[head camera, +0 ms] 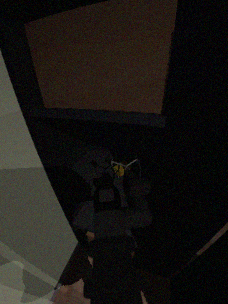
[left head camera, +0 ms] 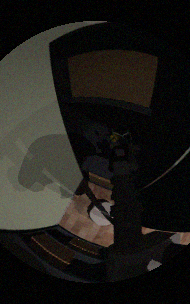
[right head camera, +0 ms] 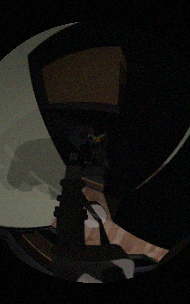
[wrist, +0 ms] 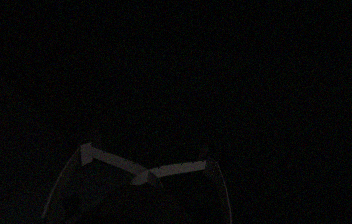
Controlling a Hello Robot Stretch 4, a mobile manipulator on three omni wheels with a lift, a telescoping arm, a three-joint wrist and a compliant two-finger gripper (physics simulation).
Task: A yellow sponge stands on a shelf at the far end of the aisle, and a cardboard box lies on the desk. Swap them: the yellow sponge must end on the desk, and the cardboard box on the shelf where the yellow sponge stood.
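Frame: origin at the robot's base, x ahead, y right, z down, level; millimetres.
Where they show: gripper, fingertip midpoint: (head camera: 122,155) (left head camera: 119,128) (right head camera: 96,130) (wrist: 151,147); robot's base, link origin: (left head camera: 102,212) (right head camera: 93,214).
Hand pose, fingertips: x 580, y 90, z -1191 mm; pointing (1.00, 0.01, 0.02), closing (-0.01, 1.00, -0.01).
Each offset is from my fingertips to the top centre of the thing. Level surfaces: height alone.
A small yellow patch, most likely the yellow sponge @(dx +148, dy +24, dz +183 mm) (head camera: 118,171) (left head camera: 114,137) (right head camera: 97,140), shows in the dark bay right at the gripper's fingers in the three head views. My gripper (head camera: 124,162) (wrist: 151,147) is open, with its two pale finger strips spread apart; in the wrist view there is no object visible between the fingertips. In the head view the yellow patch shows just beside and below the strips; whether it touches them is too dark to tell. The sponge cannot be made out in the wrist view. I cannot make out the cardboard box or the desk.
A brown panel @(dx +87, dy -49, dz -499 mm) (head camera: 102,60) (left head camera: 112,75) (right head camera: 82,80) with a dark edge below it stands above the gripper. A pale wall (head camera: 17,200) (left head camera: 30,125) runs along the left. Wooden floor @(dz +1218 mm) (left head camera: 95,231) (right head camera: 130,240) shows low in the side views. The right side is very dark.
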